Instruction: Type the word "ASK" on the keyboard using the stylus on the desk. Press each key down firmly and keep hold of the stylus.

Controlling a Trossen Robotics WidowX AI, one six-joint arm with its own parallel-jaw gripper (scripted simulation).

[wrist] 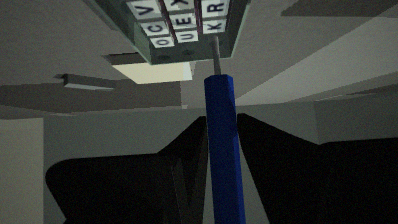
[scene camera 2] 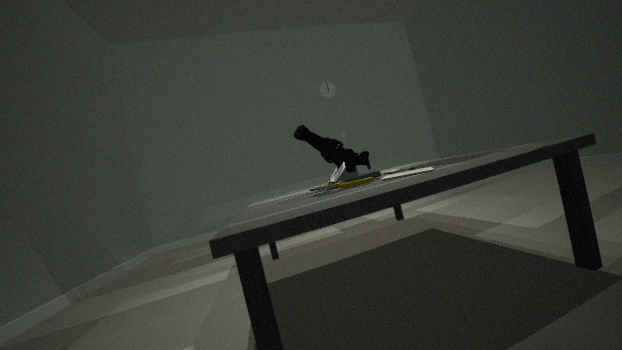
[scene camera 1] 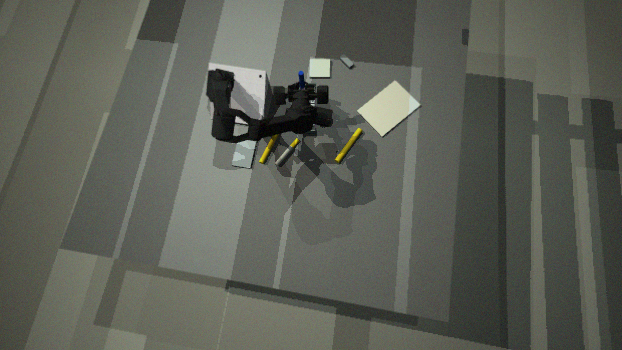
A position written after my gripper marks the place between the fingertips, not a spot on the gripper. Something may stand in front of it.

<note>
I see my gripper [scene camera 1: 302, 82], a cream sheet [scene camera 1: 383, 112] and a cream note [wrist: 133, 66].
My gripper also shows in the wrist view [wrist: 221, 121]. The wrist view does not show the cream sheet: it is out of frame.
</note>
